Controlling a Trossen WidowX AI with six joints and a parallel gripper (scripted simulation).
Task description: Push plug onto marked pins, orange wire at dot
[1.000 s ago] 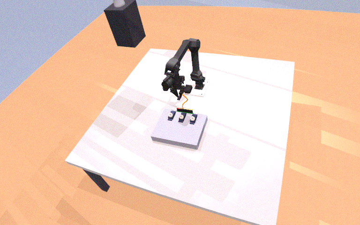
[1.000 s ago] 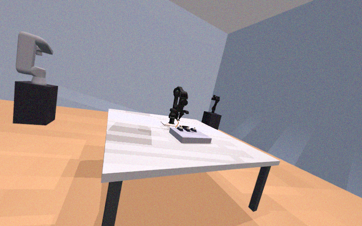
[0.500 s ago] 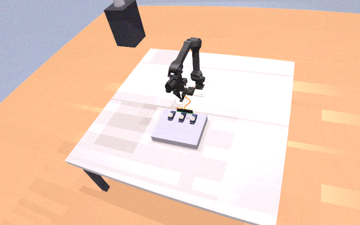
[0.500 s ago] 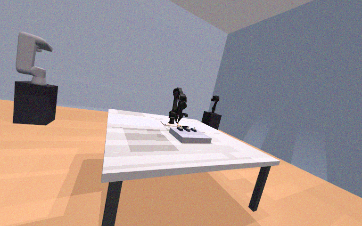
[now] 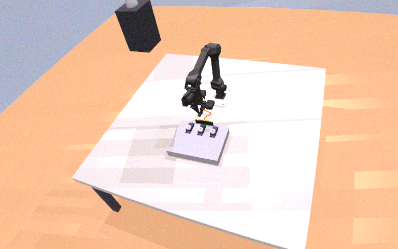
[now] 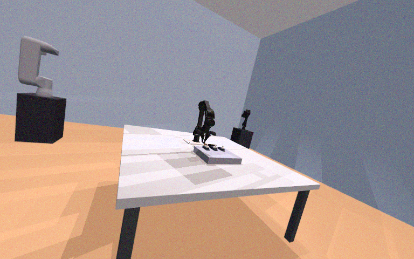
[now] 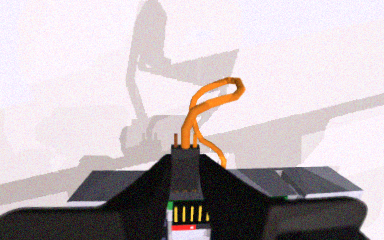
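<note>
Now: gripper tip 6 cm short of the red band. The rest, counted from my gripper tip: printed holder (22 cm ahead, 6 cm to the left, 5 cm below).
</note>
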